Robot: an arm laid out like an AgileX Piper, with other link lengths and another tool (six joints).
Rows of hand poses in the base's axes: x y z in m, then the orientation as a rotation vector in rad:
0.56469, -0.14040, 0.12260, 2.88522, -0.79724, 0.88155
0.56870, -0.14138, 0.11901, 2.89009, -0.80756, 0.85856
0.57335, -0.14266, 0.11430, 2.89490, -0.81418, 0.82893
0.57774, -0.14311, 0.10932, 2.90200, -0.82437, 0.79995
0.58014, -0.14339, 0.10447, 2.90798, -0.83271, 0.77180
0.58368, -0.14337, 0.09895, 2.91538, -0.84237, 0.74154
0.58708, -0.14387, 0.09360, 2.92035, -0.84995, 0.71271
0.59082, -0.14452, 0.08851, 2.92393, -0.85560, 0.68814
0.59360, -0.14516, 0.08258, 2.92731, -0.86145, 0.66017
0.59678, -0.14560, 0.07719, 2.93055, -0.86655, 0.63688
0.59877, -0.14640, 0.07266, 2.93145, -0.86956, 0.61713
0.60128, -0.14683, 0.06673, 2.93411, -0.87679, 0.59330
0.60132, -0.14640, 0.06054, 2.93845, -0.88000, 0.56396
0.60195, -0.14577, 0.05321, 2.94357, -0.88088, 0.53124
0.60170, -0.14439, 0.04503, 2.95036, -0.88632, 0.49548
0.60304, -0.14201, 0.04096, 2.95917, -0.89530, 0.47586
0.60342, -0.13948, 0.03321, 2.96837, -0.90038, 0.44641
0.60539, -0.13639, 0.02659, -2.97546, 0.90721, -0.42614
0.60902, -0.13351, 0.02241, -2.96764, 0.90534, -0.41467
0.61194, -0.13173, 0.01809, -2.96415, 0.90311, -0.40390
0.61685, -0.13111, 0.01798, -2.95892, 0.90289, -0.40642
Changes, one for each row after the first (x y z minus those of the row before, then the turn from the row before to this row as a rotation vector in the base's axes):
0.00401, -0.00098, -0.00359, 0.00635, 0.01424, -0.00526
0.00465, -0.00128, -0.00471, 0.00443, 0.01887, -0.00383
0.00439, -0.00045, -0.00498, 0.00820, 0.01793, -0.00463
0.00240, -0.00028, -0.00485, 0.00681, 0.01751, -0.00396
0.00354, 0.00002, -0.00552, 0.00874, 0.01858, -0.00416
0.00340, -0.00050, -0.00535, 0.00614, 0.01794, -0.00384
0.00374, -0.00065, -0.00509, 0.00455, 0.01537, -0.00304
0.00278, -0.00064, -0.00593, 0.00458, 0.01756, -0.00336
0.00318, -0.00044, -0.00539, 0.00447, 0.01450, -0.00272
0.00199, -0.00080, -0.00453, 0.00178, 0.01262, -0.00224
0.00251, -0.00043, -0.00593, 0.00510, 0.01467, -0.00407
0.00004, 0.00043, -0.00619, 0.00529, 0.01833, -0.00145
0.00063, 0.00063, -0.00733, 0.00544, 0.02055, 0.00004
-0.00025, 0.00138, -0.00818, 0.00906, 0.02176, -0.00198
0.00134, 0.00238, -0.00407, 0.01190, 0.01048, -0.00273
0.00038, 0.00253, -0.00775, 0.01140, 0.01699, -0.00063
0.00197, 0.00309, -0.00662, 0.01339, 0.01011, -0.00151
0.00363, 0.00288, -0.00418, 0.01095, 0.00352, 0.00098
0.00292, 0.00178, -0.00432, 0.00688, 0.00468, 0.00145
0.00491, 0.00062, -0.00011, 0.00397, -0.00332, -0.00024

